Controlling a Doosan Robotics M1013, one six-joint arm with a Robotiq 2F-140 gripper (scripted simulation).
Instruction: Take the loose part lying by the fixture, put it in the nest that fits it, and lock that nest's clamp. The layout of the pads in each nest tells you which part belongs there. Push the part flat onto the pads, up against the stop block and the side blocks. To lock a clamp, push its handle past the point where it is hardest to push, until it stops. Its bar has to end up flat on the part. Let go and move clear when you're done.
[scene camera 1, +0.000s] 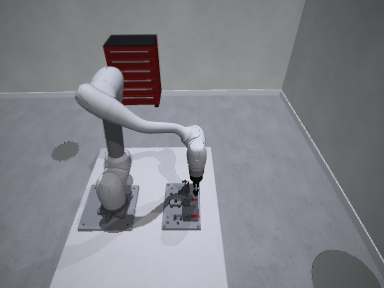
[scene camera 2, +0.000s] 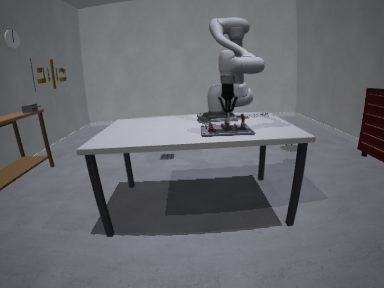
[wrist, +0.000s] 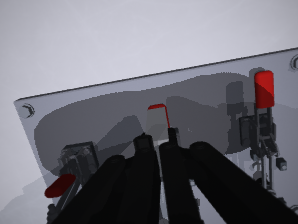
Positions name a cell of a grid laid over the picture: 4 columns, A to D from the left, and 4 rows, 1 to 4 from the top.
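A grey fixture plate (scene camera 1: C3) is visible to me in scene camera 1, and the wrist view shows me the plate (wrist: C2) too. In that wrist view I also see my gripper (wrist: C3).
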